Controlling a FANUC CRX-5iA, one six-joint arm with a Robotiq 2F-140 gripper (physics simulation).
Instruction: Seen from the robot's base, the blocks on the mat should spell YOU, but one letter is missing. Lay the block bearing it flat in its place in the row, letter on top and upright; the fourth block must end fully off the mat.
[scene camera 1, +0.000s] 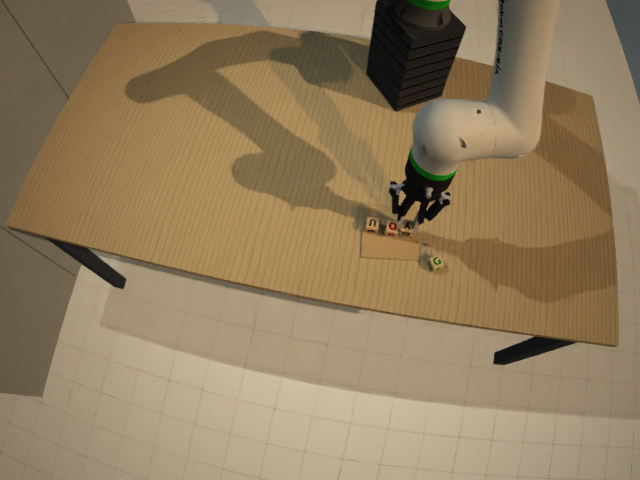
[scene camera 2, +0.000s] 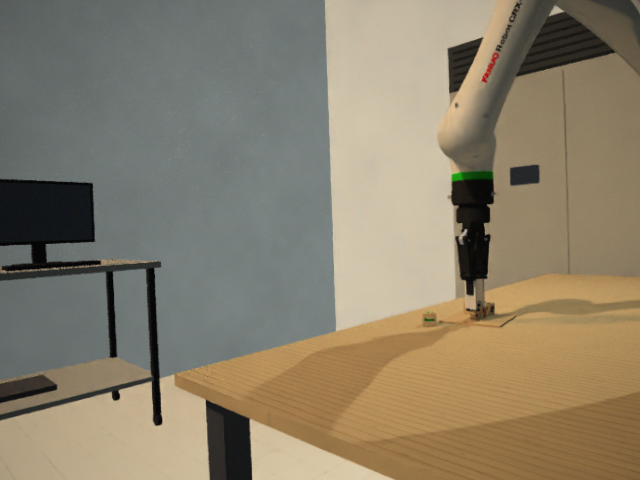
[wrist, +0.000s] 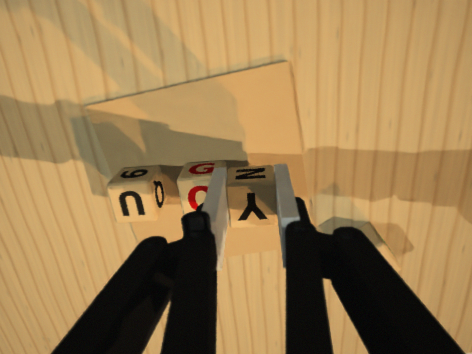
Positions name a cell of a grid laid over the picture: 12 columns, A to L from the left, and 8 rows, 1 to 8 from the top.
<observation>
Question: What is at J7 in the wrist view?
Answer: My gripper.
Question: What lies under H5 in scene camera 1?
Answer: A mat.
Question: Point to a mat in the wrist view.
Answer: At G3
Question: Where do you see my gripper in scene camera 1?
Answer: At H4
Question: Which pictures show my gripper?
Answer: Scene camera 1, scene camera 2 and the wrist view: all of them.
</observation>
